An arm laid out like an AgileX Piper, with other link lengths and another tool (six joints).
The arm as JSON. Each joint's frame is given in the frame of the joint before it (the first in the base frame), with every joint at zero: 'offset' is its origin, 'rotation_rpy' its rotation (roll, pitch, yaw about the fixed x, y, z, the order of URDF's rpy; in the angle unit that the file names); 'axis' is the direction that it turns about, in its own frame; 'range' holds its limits. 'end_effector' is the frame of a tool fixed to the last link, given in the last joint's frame.
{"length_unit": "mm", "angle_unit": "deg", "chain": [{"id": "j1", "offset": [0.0, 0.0, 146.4], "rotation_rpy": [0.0, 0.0, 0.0], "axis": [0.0, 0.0, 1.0], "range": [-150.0, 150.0]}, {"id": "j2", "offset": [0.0, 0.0, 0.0], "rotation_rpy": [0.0, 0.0, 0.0], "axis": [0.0, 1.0, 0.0], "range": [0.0, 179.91]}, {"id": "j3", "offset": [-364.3, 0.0, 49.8], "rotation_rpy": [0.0, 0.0, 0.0], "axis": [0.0, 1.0, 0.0], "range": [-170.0, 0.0]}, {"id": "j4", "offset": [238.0, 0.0, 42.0], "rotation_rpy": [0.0, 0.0, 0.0], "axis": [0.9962, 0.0, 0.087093], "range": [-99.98, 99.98]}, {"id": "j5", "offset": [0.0, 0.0, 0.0], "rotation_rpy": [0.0, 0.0, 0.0], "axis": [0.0, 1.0, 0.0], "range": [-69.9, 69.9]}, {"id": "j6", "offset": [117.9, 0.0, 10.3], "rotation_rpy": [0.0, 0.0, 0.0], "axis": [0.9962, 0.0, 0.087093], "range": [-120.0, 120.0]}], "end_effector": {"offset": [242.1, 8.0, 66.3], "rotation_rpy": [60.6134, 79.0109, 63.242]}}
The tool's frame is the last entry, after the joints.
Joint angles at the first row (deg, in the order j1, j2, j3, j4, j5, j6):
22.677 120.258 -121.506 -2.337 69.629 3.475
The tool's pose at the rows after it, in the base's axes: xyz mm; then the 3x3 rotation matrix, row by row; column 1 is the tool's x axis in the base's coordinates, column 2 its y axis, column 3 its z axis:
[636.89 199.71 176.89], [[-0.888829 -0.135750 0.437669], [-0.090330 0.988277 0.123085], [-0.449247 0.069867 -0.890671]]
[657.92 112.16 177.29], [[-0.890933 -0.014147 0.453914], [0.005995 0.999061 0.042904], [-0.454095 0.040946 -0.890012]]
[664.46 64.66 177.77], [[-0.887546 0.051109 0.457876], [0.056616 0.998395 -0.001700], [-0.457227 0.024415 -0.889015]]
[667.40 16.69 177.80], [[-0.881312 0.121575 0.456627], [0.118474 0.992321 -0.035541], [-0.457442 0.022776 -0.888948]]
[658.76 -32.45 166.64], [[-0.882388 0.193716 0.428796], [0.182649 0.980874 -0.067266], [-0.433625 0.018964 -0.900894]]
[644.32 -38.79 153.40], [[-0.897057 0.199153 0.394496], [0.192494 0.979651 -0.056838], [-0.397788 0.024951 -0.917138]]
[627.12 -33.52 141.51], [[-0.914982 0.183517 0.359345], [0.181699 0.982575 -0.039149], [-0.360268 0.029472 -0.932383]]
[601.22 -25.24 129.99], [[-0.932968 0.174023 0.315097], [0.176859 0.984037 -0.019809], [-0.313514 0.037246 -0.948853]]
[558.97 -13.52 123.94], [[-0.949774 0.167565 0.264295], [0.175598 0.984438 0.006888], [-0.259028 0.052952 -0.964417]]
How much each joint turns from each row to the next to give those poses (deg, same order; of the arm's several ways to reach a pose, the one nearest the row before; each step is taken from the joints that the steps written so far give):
-3.885 0.001 -0.003 -1.455 0.092 -0.352
-6.938 -0.002 0.006 -1.642 0.045 -0.108
-3.643 0.001 -0.004 -0.971 0.003 0.000
-4.094 0.001 -0.001 -0.072 0.000 -0.054
-4.300 -0.203 1.785 0.140 -0.057 -0.140
-1.210 -0.729 2.796 1.139 -0.002 -0.953
-0.224 -1.183 3.385 1.108 -0.053 -1.260
0.090 -2.148 4.852 1.074 0.000 -0.609
0.171 -4.514 7.642 1.500 -0.064 -0.463

